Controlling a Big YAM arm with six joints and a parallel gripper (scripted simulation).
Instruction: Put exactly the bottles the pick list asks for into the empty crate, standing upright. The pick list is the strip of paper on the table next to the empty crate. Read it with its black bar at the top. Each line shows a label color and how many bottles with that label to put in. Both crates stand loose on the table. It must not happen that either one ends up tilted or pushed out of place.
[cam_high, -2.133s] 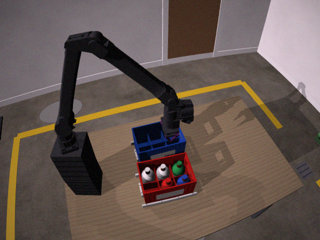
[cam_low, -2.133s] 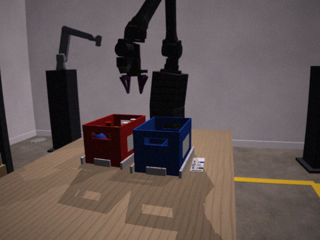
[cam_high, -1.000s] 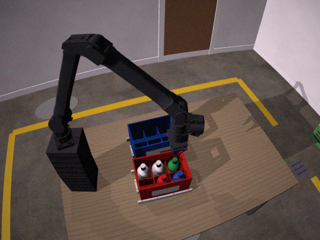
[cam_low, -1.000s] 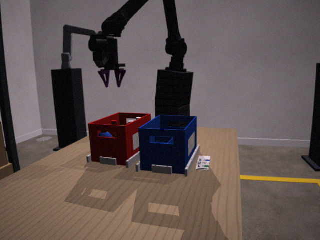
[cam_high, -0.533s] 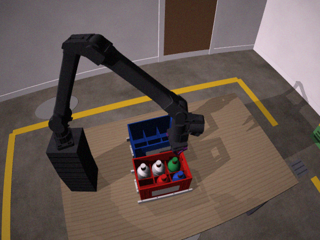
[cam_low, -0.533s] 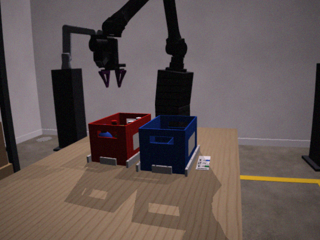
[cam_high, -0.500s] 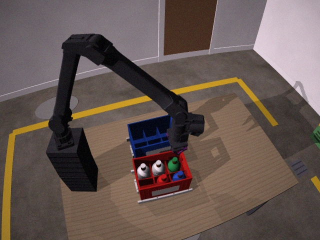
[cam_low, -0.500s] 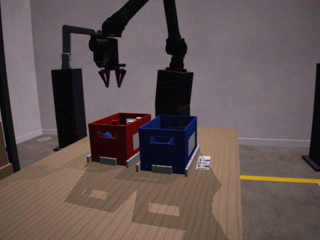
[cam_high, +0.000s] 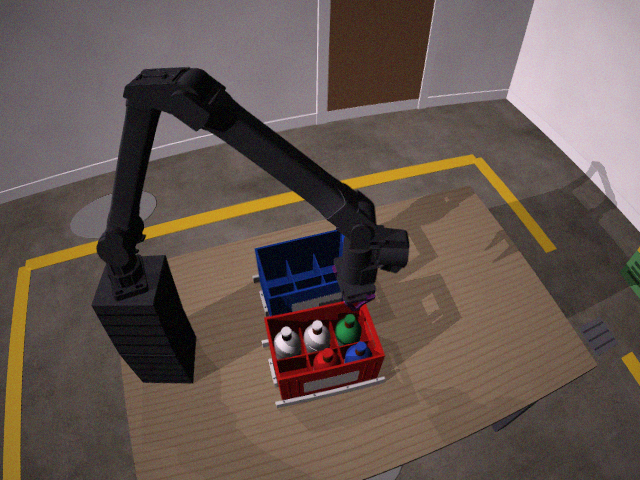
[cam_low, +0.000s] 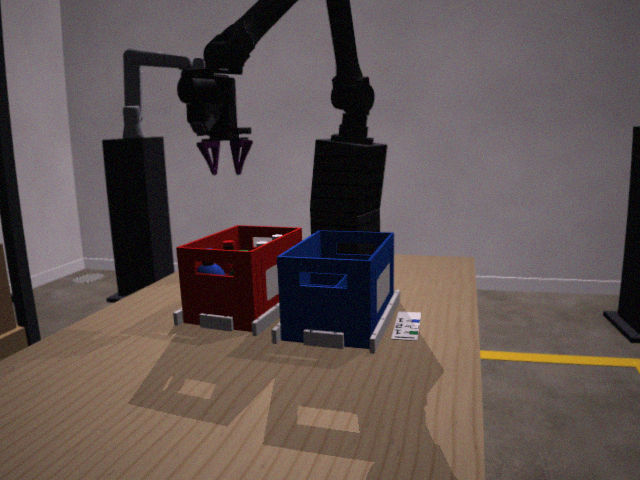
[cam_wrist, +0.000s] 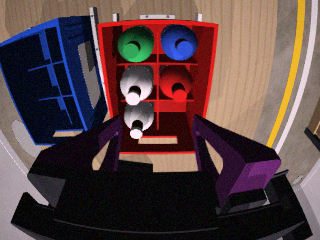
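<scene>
Right now my hand is 30 mm short of the green bottle, 40 mm to the right of it and 250 mm above it. Round my hand: blue bottle (20 mm ahead, 50 mm to the right, 250 mm below); then red crate (60 mm behind, 10 mm to the left, 250 mm below); then red bottle (70 mm behind, 30 mm to the right, 250 mm below).
</scene>
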